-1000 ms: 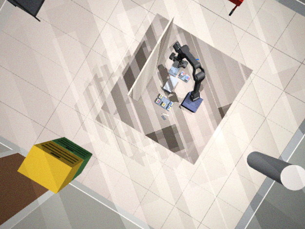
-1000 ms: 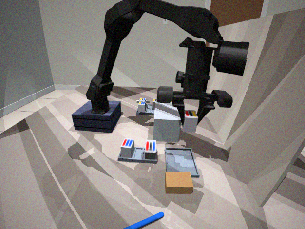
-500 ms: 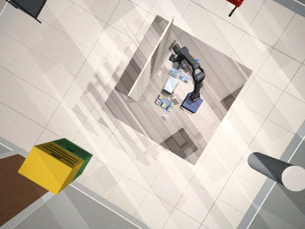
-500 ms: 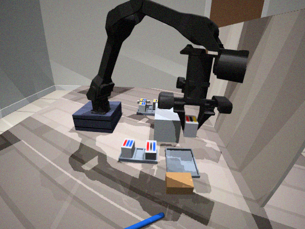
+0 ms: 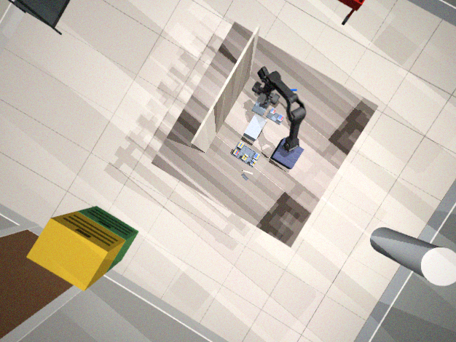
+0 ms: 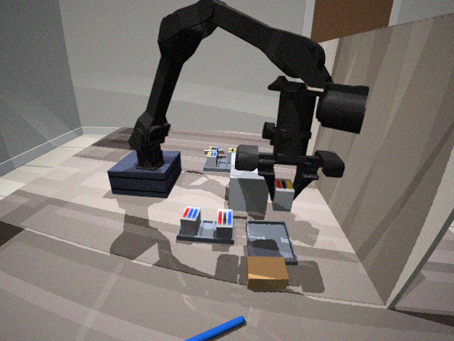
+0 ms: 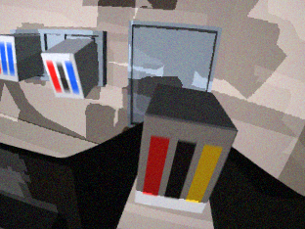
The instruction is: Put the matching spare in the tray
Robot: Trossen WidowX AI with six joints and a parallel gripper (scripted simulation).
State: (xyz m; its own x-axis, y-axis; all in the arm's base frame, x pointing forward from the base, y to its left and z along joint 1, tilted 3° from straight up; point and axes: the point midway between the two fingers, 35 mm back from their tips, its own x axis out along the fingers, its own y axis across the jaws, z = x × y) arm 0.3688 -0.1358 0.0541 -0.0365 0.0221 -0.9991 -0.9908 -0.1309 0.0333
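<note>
Now: gripper tip 10 mm past the grey tray and 110 mm above it. Also, from my gripper tip: beige wall panel 150 mm ahead, 230 mm to the left, 110 mm above; rack 150 mm behind, 110 mm below; blue pen 90 mm behind, 230 mm to the right, 110 mm below.
</note>
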